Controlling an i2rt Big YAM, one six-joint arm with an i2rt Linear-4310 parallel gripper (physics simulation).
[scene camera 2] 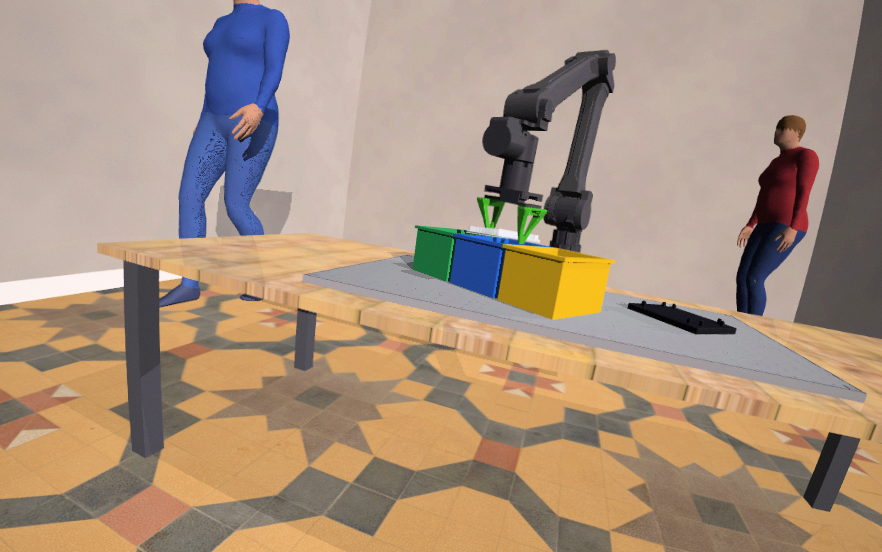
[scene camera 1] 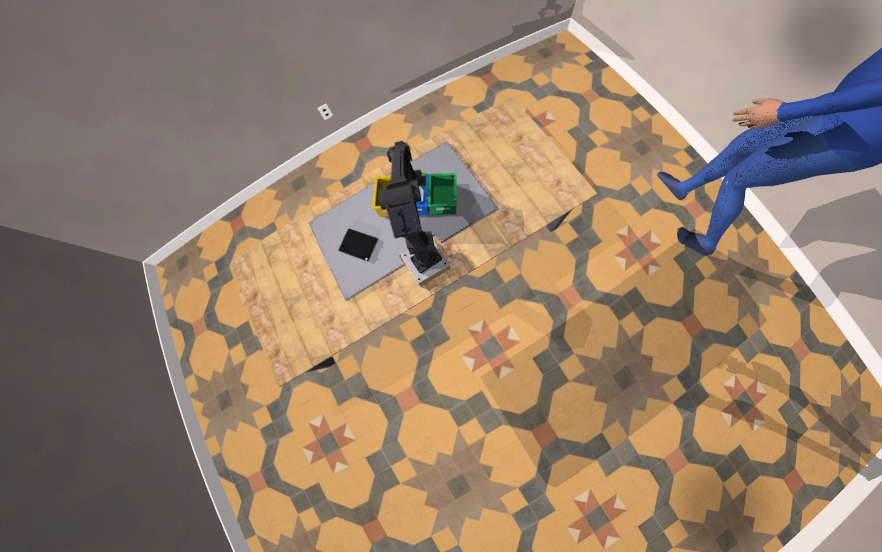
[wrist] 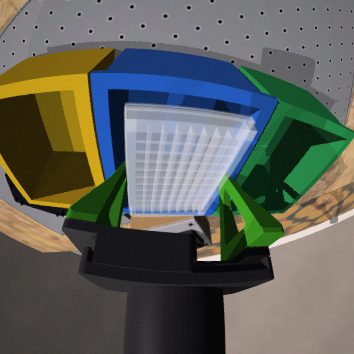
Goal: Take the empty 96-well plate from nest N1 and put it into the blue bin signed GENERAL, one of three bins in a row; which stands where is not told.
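Note:
The clear 96-well plate is held flat between the green fingers of my gripper. My gripper is shut on the plate, at the level of the bin rims. The plate is over the opening of the blue bin, the middle one of the row. In the scene camera 2 view the plate's lower edge is hidden behind the rims. In the scene camera 1 view the arm hides the plate and part of the blue bin. The sign GENERAL cannot be read.
The yellow bin and green bin flank the blue bin. A black nest lies on the grey board, beyond the yellow bin. A person in blue stands beyond the table.

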